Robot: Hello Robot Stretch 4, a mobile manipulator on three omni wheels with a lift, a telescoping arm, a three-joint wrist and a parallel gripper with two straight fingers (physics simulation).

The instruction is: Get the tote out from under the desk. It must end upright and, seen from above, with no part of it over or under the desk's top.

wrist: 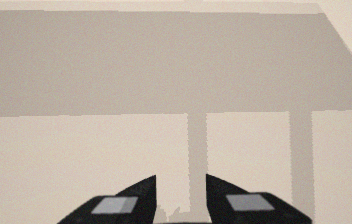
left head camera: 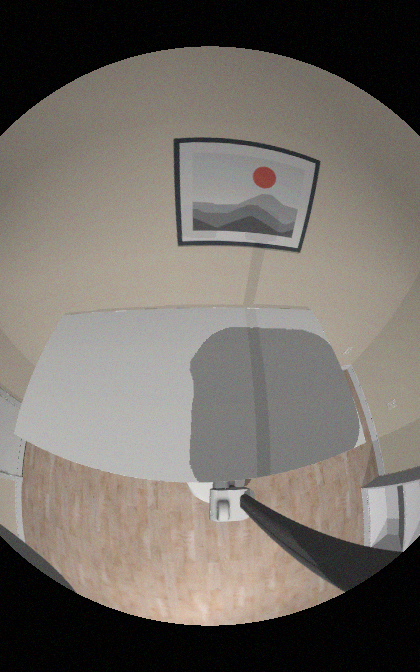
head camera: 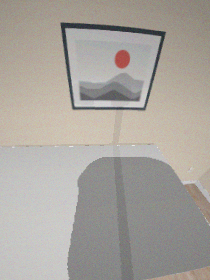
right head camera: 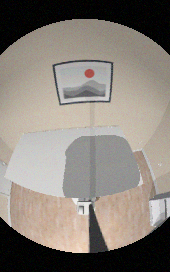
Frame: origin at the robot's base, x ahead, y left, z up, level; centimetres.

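Where they show: gripper, fingertip midpoint: (wrist: 181, 189).
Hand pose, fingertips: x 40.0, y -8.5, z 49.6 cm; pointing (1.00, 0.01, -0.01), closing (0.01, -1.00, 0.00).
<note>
After its pixels a point has its place.
The desk's light grey top (head camera: 35, 210) {y 33.1, x 28.2, z 92.2 cm} (left head camera: 115, 390) (right head camera: 40, 160) {y 39.4, x 33.4, z 92.2 cm} fills much of the head views, with a large dark shadow on its right part. The tote does not show in any view; the desk top hides the floor below it. My gripper (wrist: 181, 189) {y -8.5, x 40.0, z 49.6 cm} is open and empty in the wrist view, its two black fingertips apart in front of the beige wall. In the head views the gripper is hidden, with the arm passing in under the desk's front edge. In the wrist view, broad shadows lie on the wall.
A framed picture (head camera: 112, 67) {y -5.5, x 83.2, z 150.9 cm} (left head camera: 245, 195) (right head camera: 83, 82) {y -5.6, x 83.2, z 145.7 cm} hangs on the wall behind the desk. A white shelf unit (left head camera: 365, 517) stands at the right. My robot's base (left head camera: 199, 491) partly shows at the desk's front edge. Wooden floor (left head camera: 125, 545) lies in front of the desk.
</note>
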